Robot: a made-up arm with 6 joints. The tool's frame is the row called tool.
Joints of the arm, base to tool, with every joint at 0 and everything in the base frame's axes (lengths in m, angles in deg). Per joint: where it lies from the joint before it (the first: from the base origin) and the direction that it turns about. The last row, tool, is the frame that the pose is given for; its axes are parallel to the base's.
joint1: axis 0 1 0 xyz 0 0 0.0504
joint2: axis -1 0 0 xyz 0.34 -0.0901 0.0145
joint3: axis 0 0 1 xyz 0.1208 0.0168 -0.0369
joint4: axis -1 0 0 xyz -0.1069 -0.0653 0.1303
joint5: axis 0 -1 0 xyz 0.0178 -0.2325 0.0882
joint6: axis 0 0 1 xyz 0.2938 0.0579 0.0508
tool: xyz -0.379 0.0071 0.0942
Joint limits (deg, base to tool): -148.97..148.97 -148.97..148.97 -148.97..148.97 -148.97..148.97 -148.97..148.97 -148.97..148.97
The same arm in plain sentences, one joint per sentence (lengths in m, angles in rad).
The arm has six revolute joints in a row. What follows holds with every joint at zero, and every direction is one of the base frame's. The first joint is mounted 0.0504 m along +z from the base frame's origin and rotates about +y, from -2.6000 to 2.6000 rad. The second joint is mounted 0.3400 m along +x and 0.0901 m along -y and 0.0145 m along +z from the first joint and rotates about -x, from -2.6000 to 2.6000 rad. The third joint is mounted 0.1208 m along +x and 0.0168 m along +y and 0.0369 m along -z from the second joint and rotates about +z, from -2.6000 to 2.6000 rad. The fourth joint is mounted 0.1069 m along -x and 0.0653 m along -y and 0.1303 m along +z from the third joint and rotates about -x, from -2.6000 to 2.6000 rad. The fifth joint is mounted 0.0178 m along +x and 0.2325 m along -y and 0.0882 m along +z from the fourth joint and rotates about -y, from -2.6000 to 2.6000 rad. The sixth joint is mounted 0.2938 m along +x and 0.0579 m along +y and 0.0508 m along +z from the fifth joint and rotates about +z, from -2.6000 to 2.6000 rad. The tool frame, which is the frame that the pose is given for, is mounted 0.3790 m along -x and 0.0071 m along +y and 0.0942 m along +z from the sixth joint; its axes are parallel to the base frame's.
